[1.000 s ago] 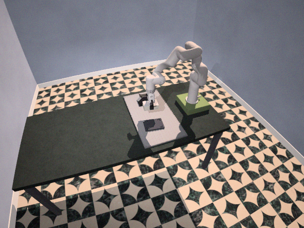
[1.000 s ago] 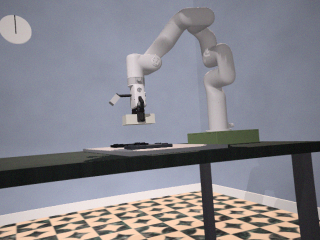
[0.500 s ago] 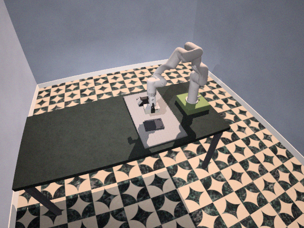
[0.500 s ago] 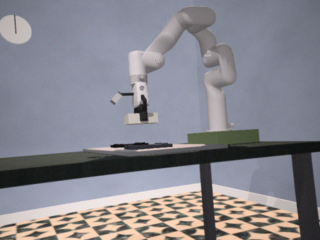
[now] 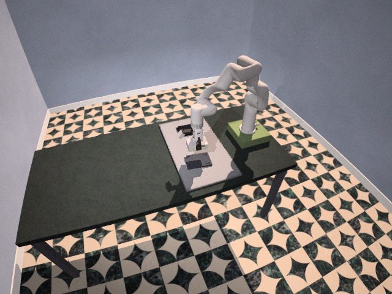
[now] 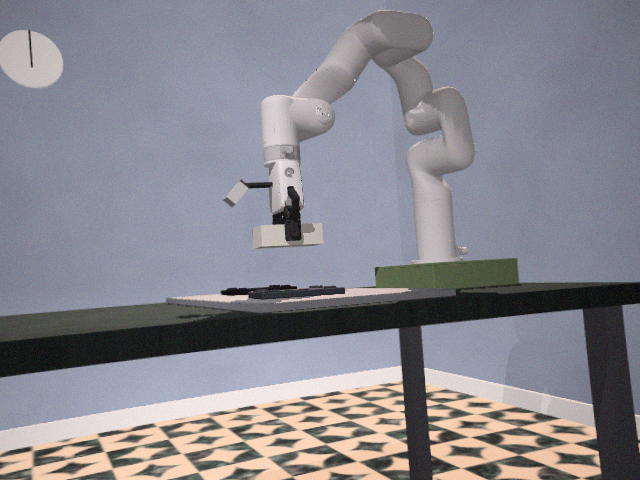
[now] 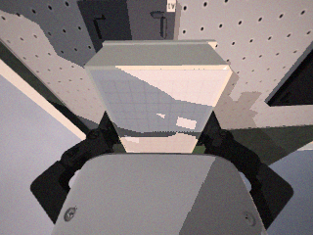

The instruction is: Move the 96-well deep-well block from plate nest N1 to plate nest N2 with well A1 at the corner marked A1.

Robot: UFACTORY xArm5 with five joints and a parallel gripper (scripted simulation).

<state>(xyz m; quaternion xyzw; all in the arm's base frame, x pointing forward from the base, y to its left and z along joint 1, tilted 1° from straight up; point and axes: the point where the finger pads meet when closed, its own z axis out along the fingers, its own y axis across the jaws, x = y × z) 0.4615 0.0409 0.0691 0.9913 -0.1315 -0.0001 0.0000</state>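
Right now my hand is 11 cm above the dark nest N2, 4 cm to the right of it and 1 cm short of it. The rest, counted from my hand: nest N1: 29 cm to the right, 11 cm below, 8 cm behind; white deep-well block: right at my hand.
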